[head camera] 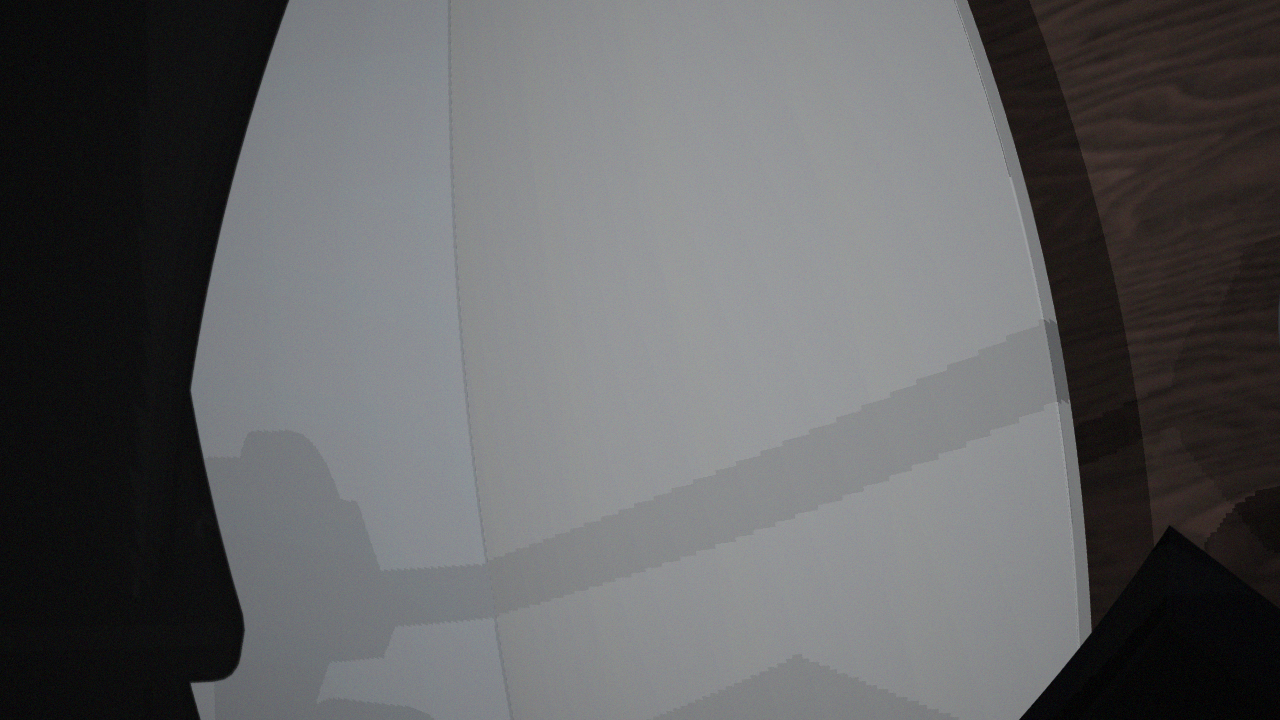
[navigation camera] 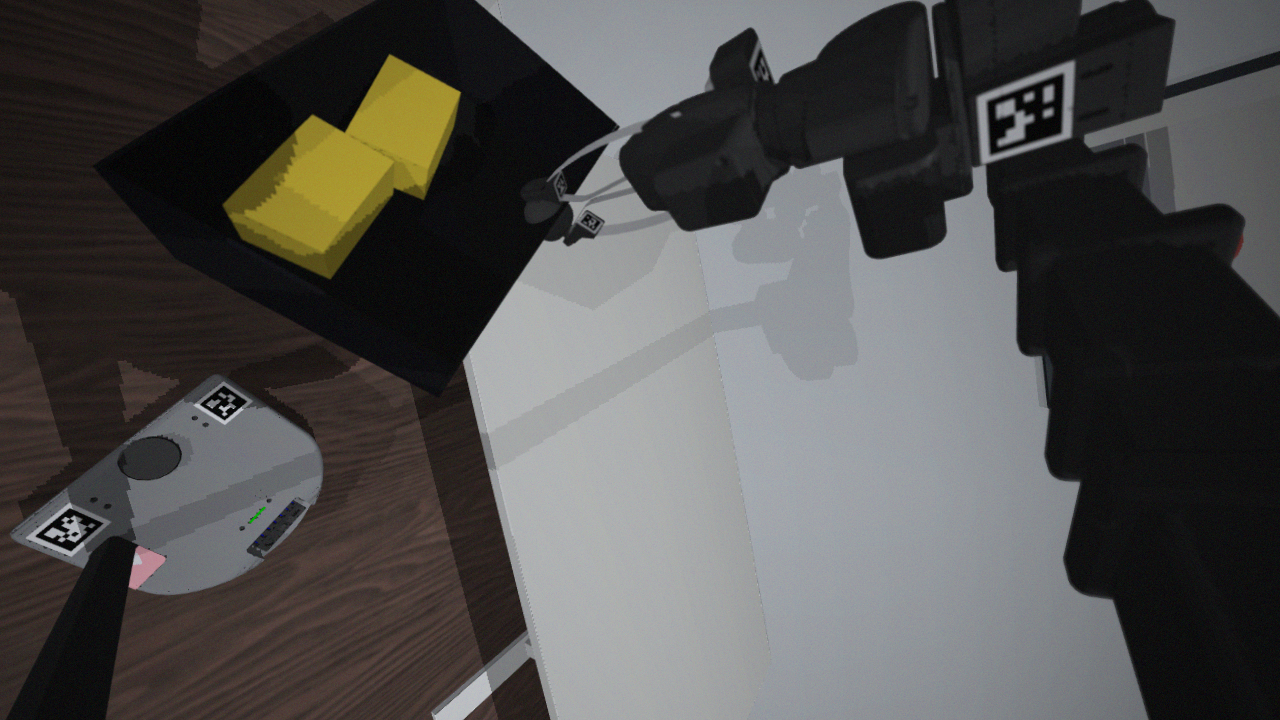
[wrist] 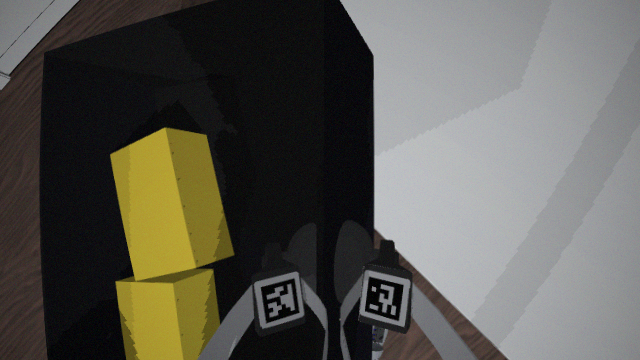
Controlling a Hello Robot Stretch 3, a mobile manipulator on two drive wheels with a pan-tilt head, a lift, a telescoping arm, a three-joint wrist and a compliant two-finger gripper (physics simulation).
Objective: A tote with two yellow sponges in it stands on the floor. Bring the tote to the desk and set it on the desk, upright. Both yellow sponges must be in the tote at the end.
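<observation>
The black tote hangs raised above the floor, open side up, and overlaps the desk's long edge in the navigation view; any slight tilt is hard to tell. Its dark corner shows at the lower right of the head view. Two yellow sponges lie inside, one touching or close to the other; in the wrist view they are the upper sponge and the lower sponge. My gripper is shut on the tote's side wall. The white desk lies beside and partly behind the tote.
A grey wall borders the desk's far side. My arm extends above the desk. My base stands on the wooden floor, near the desk edge. A white desk leg shows at the bottom of the navigation view.
</observation>
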